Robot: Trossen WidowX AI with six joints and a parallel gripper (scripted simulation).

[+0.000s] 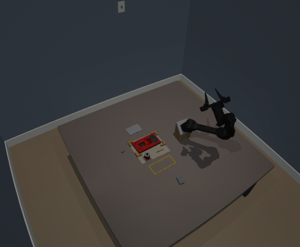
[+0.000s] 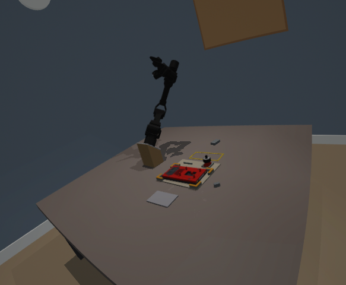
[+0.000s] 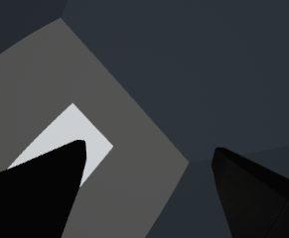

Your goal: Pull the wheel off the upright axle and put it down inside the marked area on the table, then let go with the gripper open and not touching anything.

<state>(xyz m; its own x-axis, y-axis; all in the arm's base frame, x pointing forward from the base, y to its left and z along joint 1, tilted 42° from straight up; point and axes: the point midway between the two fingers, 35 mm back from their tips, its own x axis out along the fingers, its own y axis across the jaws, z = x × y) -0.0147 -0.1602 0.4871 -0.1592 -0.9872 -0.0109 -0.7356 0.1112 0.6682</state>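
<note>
Right now my gripper tip is 32 cm short of the wheel, 17 cm to the left of it and 57 cm above it. The rest, counted from my gripper tip: upright axle 32 cm ahead, 16 cm to the right, 57 cm below.
</note>
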